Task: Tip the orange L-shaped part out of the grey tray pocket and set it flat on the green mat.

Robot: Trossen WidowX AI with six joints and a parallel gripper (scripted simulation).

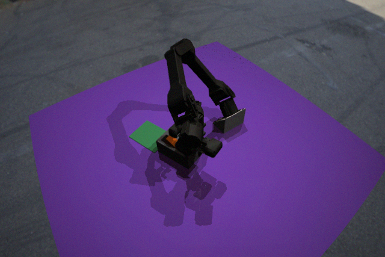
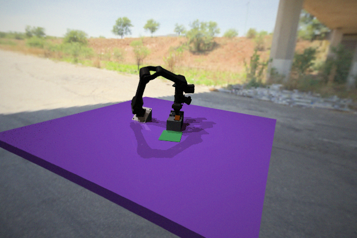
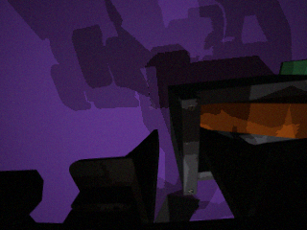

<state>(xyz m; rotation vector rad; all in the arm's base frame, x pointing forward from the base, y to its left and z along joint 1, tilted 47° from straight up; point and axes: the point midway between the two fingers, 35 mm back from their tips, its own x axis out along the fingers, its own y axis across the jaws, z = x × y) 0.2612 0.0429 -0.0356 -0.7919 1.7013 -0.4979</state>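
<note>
Right now my gripper tip is 1 cm short of the orange L-shaped part, 5 cm to the left of it and 1 cm above it. Also, from my gripper tip: green mat (5 cm ahead, 22 cm to the right, 7 cm below).
</note>
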